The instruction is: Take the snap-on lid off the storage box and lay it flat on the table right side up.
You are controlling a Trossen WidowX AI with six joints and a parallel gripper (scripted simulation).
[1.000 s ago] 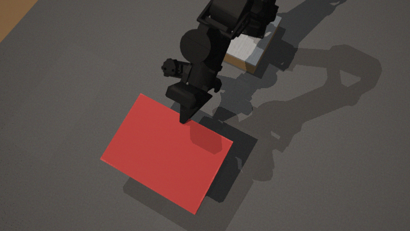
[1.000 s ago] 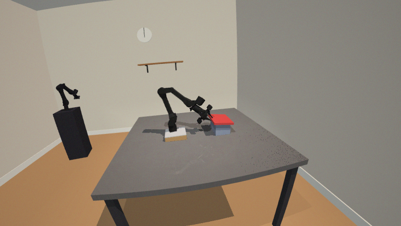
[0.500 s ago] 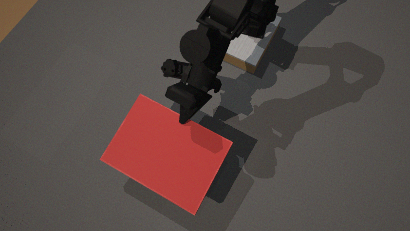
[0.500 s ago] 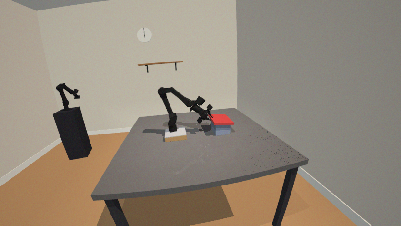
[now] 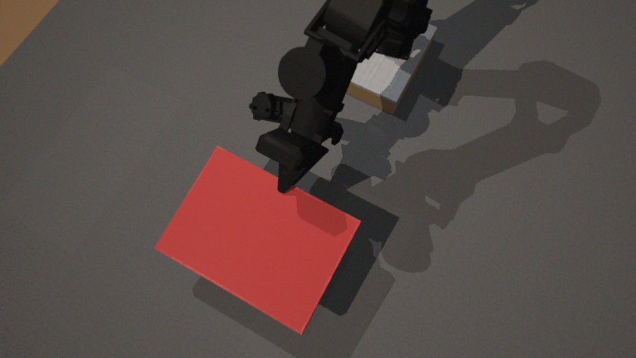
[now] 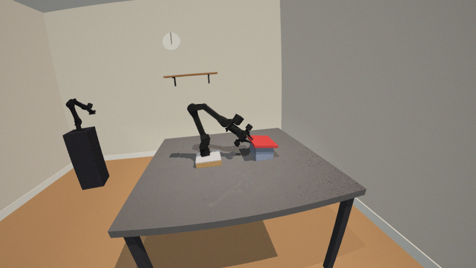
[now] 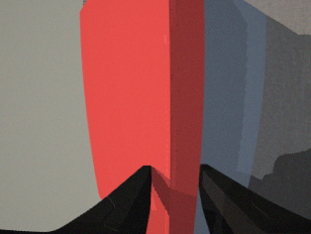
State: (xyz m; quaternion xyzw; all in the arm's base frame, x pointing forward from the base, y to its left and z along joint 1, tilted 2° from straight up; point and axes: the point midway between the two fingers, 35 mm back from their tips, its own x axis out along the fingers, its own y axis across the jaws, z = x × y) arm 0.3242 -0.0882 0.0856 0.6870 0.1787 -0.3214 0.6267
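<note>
My gripper tip is 7 cm short of the red lid and 2 cm to the left of it. The rest, counted from my gripper tip: grey-blue storage box (7 cm ahead, 6 cm below, 2 cm to the right).
</note>
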